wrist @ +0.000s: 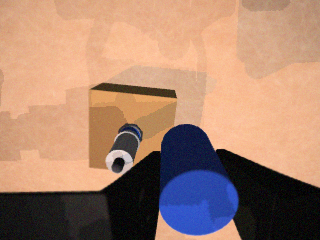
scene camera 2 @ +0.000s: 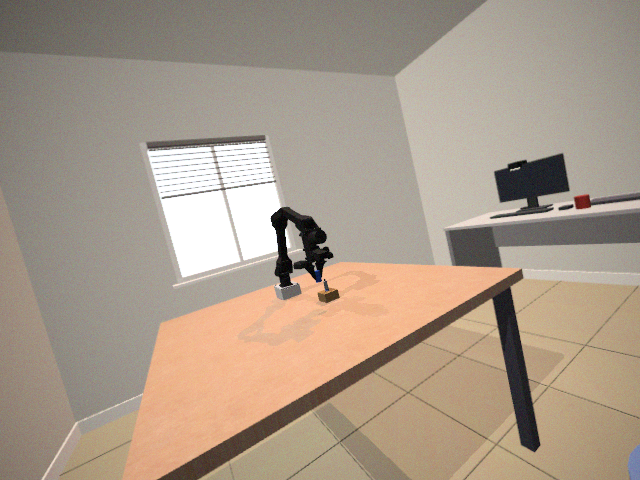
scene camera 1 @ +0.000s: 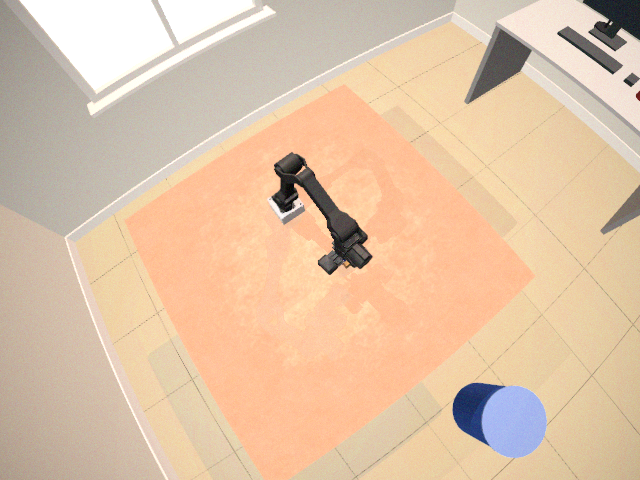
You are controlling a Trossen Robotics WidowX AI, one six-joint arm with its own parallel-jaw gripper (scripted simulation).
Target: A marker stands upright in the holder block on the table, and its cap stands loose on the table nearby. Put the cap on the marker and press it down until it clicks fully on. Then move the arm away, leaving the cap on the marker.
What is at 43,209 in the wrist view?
My gripper.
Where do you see a blue cap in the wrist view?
195,189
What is my gripper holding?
A blue cap.
